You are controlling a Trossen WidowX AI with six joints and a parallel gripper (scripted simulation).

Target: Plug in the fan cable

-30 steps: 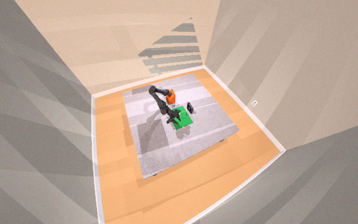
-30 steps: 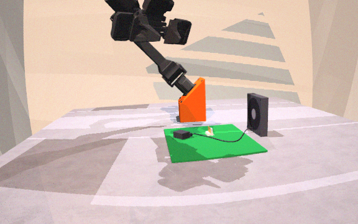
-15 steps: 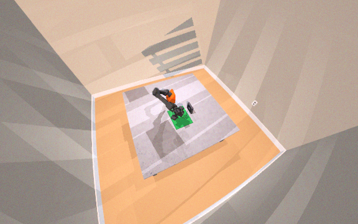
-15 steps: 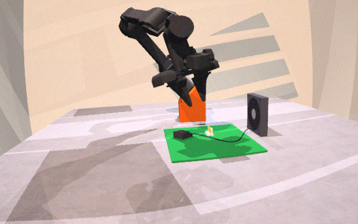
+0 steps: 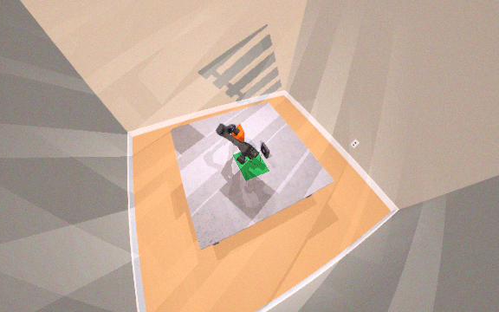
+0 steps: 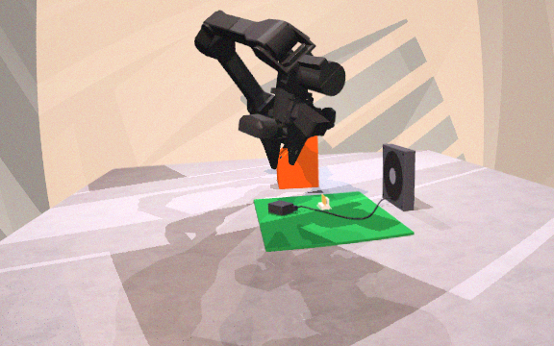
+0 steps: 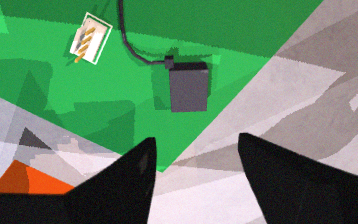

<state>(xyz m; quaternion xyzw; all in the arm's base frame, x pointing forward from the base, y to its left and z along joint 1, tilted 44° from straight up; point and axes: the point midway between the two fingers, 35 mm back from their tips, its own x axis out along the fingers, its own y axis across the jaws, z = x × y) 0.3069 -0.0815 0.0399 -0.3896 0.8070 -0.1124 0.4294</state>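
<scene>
Now: the dark fan plug 8 cm below my gripper tip, 1 cm to the right of it and 1 cm behind it. Round my gripper tip: white four-pin header: 9 cm below, 8 cm to the left, 1 cm behind; green board: 11 cm below, 7 cm to the left, 3 cm ahead; black fan: 24 cm to the left, 3 cm below, 1 cm ahead.
</scene>
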